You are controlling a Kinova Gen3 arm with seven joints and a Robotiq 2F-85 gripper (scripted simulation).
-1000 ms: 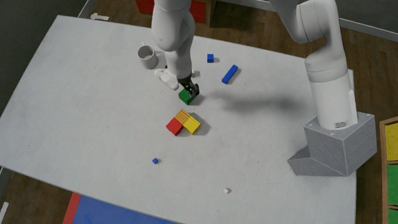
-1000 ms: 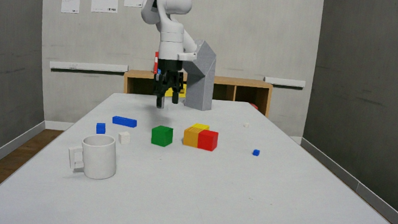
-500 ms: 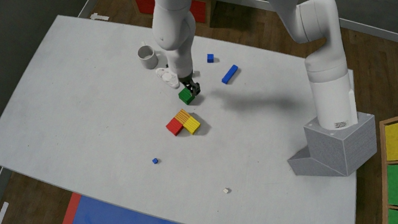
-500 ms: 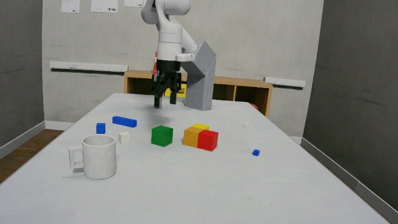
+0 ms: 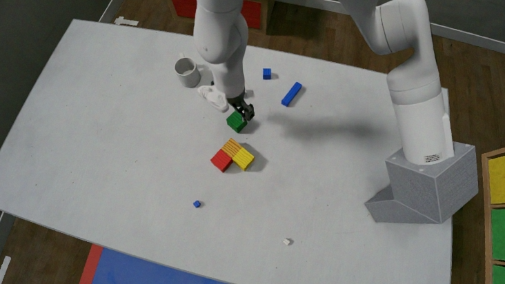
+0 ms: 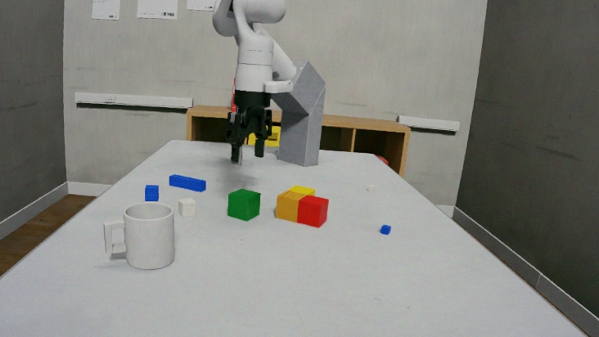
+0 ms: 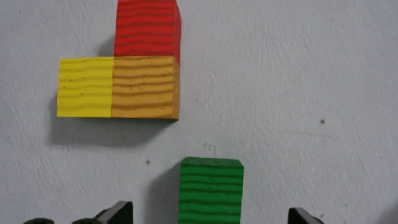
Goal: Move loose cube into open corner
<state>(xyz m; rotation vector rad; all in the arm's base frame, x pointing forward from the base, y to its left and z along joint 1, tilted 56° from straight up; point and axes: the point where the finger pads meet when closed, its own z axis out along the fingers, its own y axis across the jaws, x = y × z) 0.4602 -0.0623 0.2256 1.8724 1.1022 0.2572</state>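
My gripper is now 100 mm above the green cube. Also, from my hand: small white cube: 120 mm to the right, 120 mm below, 20 mm behind; yellow cube: 130 mm to the left, 100 mm below, 20 mm behind; orange cube: 100 mm to the left, 100 mm below, 20 mm ahead.
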